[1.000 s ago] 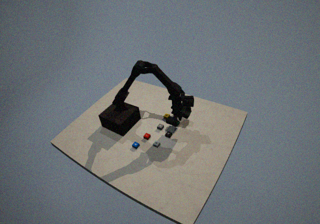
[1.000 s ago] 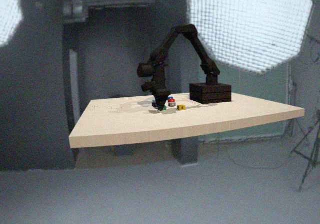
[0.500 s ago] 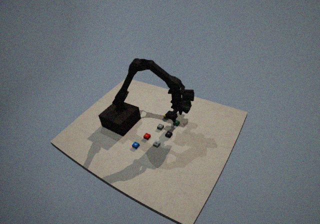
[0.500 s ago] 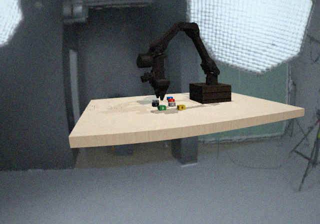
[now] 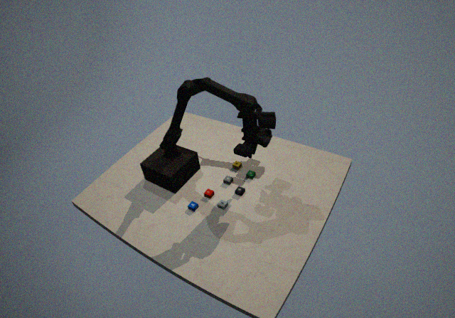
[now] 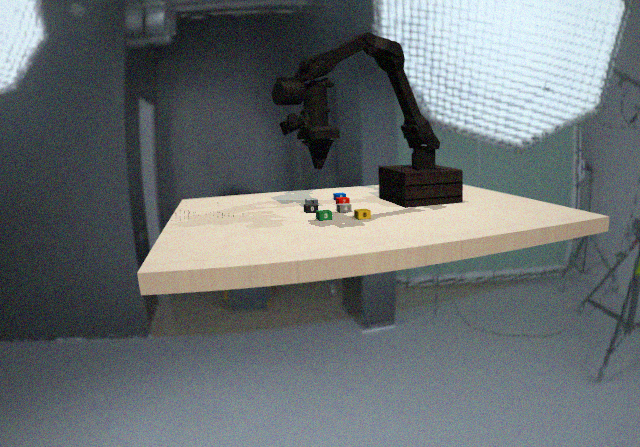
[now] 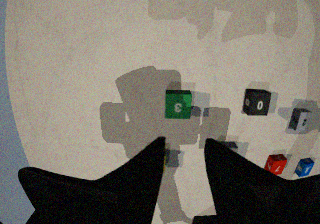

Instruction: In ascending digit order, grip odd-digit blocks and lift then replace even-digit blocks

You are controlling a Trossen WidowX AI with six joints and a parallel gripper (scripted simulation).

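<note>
Right now my gripper tip is 110 mm above the grey block, 90 mm to the left of it and 70 mm past it. The rest, counted from my gripper tip: red block (210 mm to the right, 110 mm below, 80 mm behind); then white block (210 mm to the right, 110 mm below, 10 mm ahead); then blue block (300 mm to the right, 110 mm below, 80 mm behind).
</note>
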